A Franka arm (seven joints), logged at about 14 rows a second.
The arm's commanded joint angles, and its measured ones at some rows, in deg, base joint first. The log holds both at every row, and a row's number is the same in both.
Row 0, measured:
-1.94 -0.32 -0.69 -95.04 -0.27 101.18 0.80
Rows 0 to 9, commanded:
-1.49 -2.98 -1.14 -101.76 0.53 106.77 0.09
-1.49 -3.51 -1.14 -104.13 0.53 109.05 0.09
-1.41 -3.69 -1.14 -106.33 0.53 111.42 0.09
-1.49 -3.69 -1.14 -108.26 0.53 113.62 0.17
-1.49 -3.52 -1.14 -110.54 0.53 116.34 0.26
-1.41 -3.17 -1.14 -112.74 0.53 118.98 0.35
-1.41 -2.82 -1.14 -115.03 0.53 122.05 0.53
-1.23 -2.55 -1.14 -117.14 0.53 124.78 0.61
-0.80 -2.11 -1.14 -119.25 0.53 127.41 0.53
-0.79 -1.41 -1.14 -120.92 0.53 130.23 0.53
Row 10, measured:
-1.81 -0.91 -0.66 -116.05 -0.27 124.62 0.80
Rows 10 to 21, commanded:
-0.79 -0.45 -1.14 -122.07 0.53 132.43 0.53
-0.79 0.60 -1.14 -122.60 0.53 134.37 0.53
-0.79 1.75 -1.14 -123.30 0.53 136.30 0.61
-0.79 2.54 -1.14 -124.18 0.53 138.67 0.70
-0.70 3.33 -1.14 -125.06 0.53 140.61 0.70
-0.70 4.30 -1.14 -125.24 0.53 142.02 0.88
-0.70 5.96 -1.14 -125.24 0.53 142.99 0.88
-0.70 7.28 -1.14 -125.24 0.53 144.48 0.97
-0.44 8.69 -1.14 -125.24 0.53 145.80 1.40
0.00 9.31 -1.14 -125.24 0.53 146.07 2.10
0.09 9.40 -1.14 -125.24 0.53 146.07 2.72
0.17 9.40 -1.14 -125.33 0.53 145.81 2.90
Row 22, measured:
-0.95 9.48 -0.66 -124.82 -0.27 144.71 1.78
